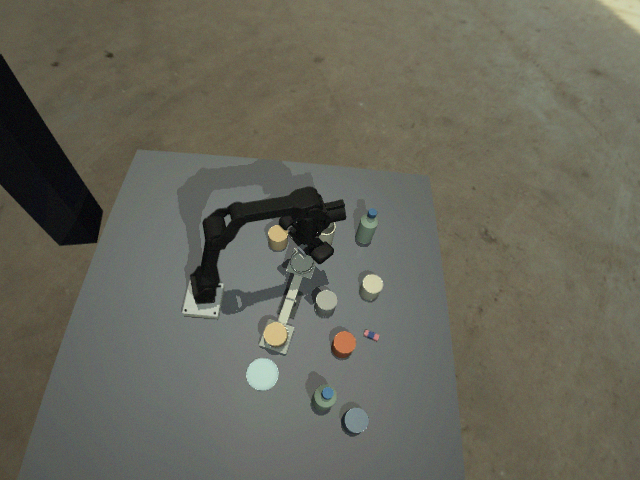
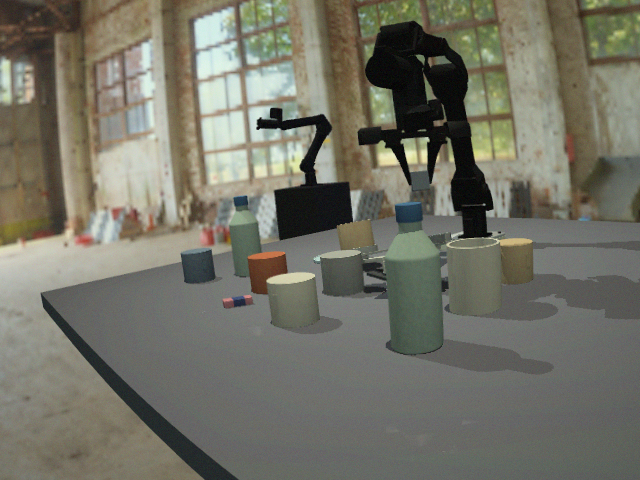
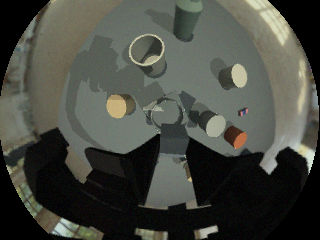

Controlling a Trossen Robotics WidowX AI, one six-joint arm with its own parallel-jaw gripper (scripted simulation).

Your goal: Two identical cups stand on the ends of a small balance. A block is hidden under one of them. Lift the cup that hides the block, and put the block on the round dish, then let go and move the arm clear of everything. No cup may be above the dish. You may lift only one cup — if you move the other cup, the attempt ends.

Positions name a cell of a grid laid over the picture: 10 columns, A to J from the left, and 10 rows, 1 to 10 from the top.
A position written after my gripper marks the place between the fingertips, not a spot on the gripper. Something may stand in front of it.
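Observation:
My gripper (image 2: G4) carries a grey block. You can see my gripper (image 1: E6) (image 3: F6) elsewhere too. There's also a cream cup (image 2: H6) here, along with a cream cylinder (image 2: E7) and a blue cylinder (image 2: D6).

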